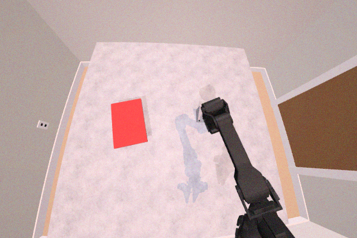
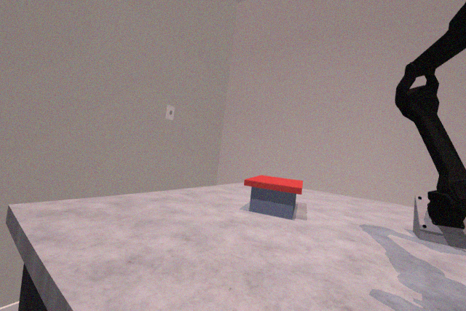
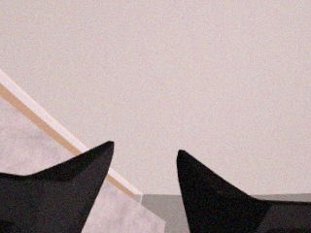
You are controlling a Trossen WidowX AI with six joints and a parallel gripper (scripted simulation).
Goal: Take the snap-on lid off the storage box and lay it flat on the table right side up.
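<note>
My gripper tip is now 49 cm to the left of the lid, 39 cm short of it and 26 cm above it. From my gripper tip the other things lie so: storage box (49 cm to the right, 39 cm ahead, 30 cm below).
</note>
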